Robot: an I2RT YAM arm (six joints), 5 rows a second.
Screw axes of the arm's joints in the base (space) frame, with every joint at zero. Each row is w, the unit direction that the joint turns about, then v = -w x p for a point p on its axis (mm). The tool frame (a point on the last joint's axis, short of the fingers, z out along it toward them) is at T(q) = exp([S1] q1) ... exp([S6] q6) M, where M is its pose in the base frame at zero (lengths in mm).
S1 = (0, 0, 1, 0.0, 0.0, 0.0)
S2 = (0, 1, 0, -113.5, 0.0, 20.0)
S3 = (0, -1, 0, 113.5, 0.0, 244.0)
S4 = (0, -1, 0, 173.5, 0.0, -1.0)
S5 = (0, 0, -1, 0.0, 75.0, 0.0)
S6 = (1, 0, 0, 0.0, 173.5, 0.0)
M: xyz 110.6 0.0 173.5 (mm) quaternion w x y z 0.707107 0 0.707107 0
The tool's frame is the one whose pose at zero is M.
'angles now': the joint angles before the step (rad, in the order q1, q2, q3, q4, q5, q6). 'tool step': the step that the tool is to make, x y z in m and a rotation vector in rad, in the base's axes. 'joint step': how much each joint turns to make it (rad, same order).
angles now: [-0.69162, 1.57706, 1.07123, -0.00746, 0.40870, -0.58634]
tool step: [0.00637, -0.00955, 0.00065, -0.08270, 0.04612, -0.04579]
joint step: [-0.00174, 0.04150, 0.02480, 0.06372, 0.08270, -0.06820]
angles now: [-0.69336, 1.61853, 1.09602, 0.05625, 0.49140, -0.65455]
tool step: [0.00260, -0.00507, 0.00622, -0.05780, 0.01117, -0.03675]
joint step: [-0.00152, 0.01358, 0.02024, 0.03971, 0.05394, -0.03625]
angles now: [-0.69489, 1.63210, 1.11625, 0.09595, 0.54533, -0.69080]
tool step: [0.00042, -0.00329, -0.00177, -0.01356, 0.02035, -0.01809]
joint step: [-0.00421, 0.01269, 0.00448, 0.01114, 0.02221, -0.01860]
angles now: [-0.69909, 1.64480, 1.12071, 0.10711, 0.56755, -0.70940]
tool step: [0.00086, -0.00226, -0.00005, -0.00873, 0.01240, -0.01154]
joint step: [-0.00195, 0.00901, 0.00819, 0.00314, 0.01470, -0.01137]
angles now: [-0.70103, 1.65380, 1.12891, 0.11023, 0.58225, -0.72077]
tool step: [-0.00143, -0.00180, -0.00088, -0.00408, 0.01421, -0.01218]
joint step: [-0.00517, 0.00261, -0.00015, 0.00018, 0.01138, -0.01012]
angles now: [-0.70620, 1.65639, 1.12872, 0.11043, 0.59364, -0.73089]
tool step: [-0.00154, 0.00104, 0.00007, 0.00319, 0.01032, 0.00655]
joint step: [-0.00095, -0.00697, -0.00508, -0.00714, -0.00511, -0.00838]
